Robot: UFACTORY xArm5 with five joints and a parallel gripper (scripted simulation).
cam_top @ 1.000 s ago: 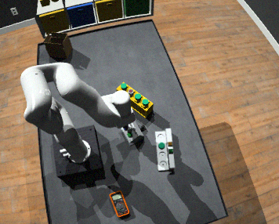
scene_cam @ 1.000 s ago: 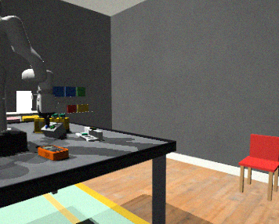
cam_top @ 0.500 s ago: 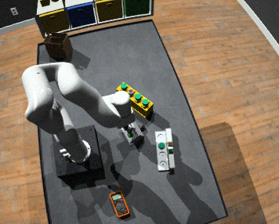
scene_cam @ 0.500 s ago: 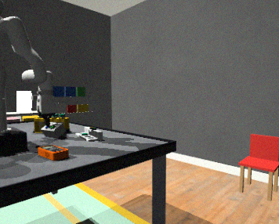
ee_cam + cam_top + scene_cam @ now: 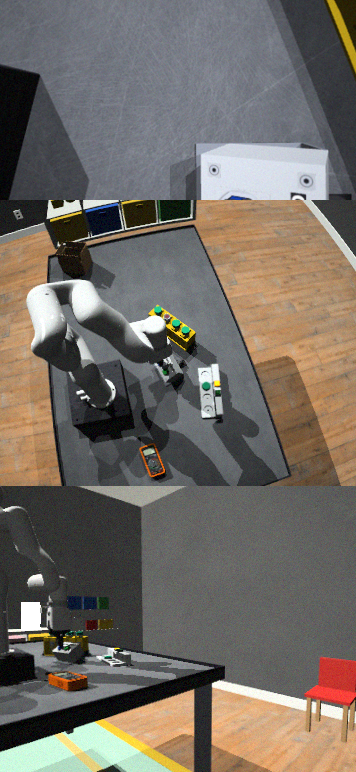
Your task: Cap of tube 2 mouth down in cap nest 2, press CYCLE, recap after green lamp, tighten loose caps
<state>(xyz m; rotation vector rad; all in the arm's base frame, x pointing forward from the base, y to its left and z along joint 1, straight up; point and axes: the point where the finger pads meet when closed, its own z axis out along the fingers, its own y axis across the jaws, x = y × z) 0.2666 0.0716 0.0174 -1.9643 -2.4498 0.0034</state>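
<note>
Right now my hand is 3 cm above the blue key. From my hand the other things lie so: green key: 4 cm to the right, 3 cm below, 1 cm ahead; key housing: 4 cm below, 2 cm to the right, 2 cm ahead.
</note>
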